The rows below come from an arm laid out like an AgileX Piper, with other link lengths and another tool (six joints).
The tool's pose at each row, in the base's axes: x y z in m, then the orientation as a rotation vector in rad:
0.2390, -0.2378, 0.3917, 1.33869, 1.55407, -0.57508
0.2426, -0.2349, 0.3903, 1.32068, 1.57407, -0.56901
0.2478, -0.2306, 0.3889, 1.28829, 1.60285, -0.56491
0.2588, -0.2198, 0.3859, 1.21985, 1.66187, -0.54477
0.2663, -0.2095, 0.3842, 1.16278, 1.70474, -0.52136
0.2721, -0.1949, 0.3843, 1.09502, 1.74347, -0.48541
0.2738, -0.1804, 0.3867, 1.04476, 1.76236, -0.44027
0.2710, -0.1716, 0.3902, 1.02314, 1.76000, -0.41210
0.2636, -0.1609, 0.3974, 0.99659, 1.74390, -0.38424
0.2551, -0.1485, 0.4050, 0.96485, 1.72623, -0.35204
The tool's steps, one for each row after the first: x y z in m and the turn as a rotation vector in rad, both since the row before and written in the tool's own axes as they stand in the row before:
0.0029, 0.0038, -0.0005, -0.01354, 0.00800, -0.01635
0.0036, 0.0058, -0.0010, -0.02036, 0.00728, -0.02845
0.0080, 0.0131, -0.0032, -0.04940, 0.01900, -0.05457
0.0061, 0.0105, -0.0041, -0.04502, 0.01435, -0.03974
0.0062, 0.0117, -0.0084, -0.05897, 0.01137, -0.03804
0.0042, 0.0093, -0.0107, -0.05640, 0.00653, -0.01587
0.0012, 0.0032, -0.0093, -0.03102, -0.00324, 0.00172
-0.0007, 0.0017, -0.0148, -0.03504, -0.01641, 0.00499
-0.0004, 0.0024, -0.0167, -0.04116, -0.01818, 0.00471

